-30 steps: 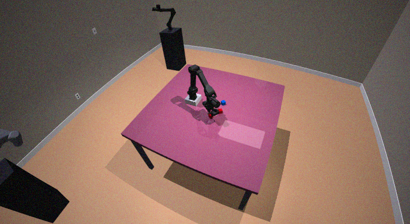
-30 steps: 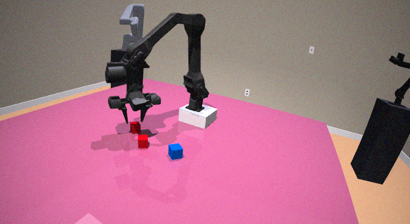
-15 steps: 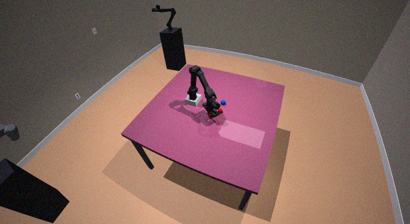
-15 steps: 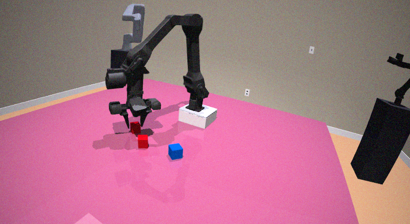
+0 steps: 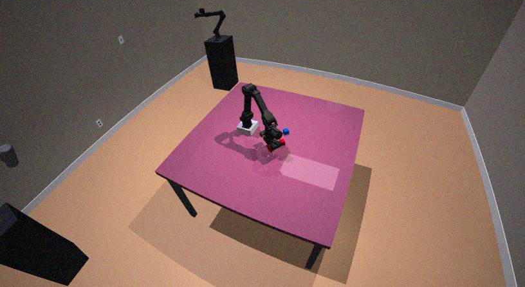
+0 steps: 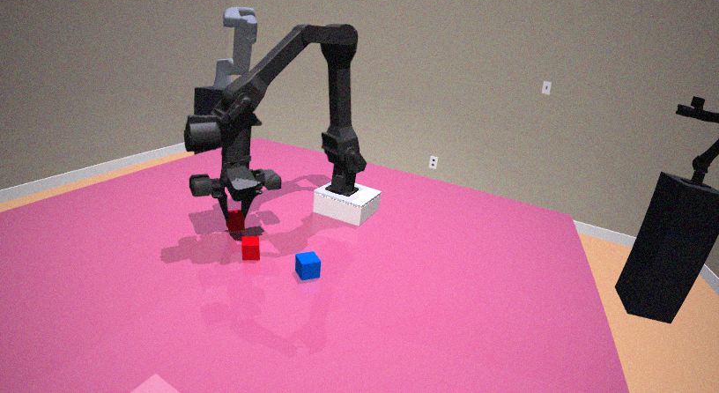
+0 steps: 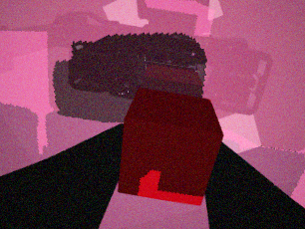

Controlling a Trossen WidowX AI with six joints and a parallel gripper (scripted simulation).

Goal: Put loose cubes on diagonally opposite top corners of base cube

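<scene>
My gripper tip is 40 mm short of the blue cube, 200 mm to the right of it and 10 mm above it.
</scene>
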